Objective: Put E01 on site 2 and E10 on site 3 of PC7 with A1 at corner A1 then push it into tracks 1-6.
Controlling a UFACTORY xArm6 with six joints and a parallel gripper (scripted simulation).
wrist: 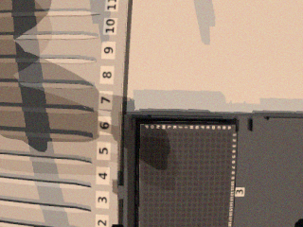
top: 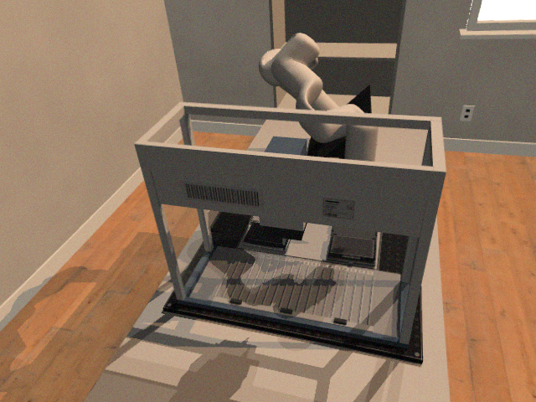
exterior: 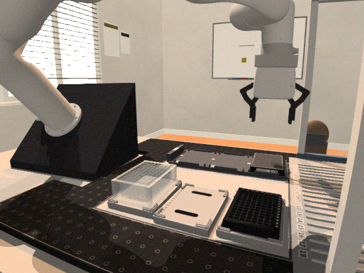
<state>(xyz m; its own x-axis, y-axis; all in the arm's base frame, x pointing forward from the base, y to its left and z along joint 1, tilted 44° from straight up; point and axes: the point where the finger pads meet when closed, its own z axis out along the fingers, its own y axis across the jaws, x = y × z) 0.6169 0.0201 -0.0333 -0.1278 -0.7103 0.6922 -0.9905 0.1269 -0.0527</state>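
The 96-well plate E01 lies 4 cm behind my hand, 26 cm to the right of it and 12 cm below it. The rest, counted from my hand: E10: 12 cm below; then instrument frame post: 11 cm ahead, 13 cm to the left, 11 cm above; then carrier PC7: 11 cm behind, 1 cm to the left, 12 cm below.
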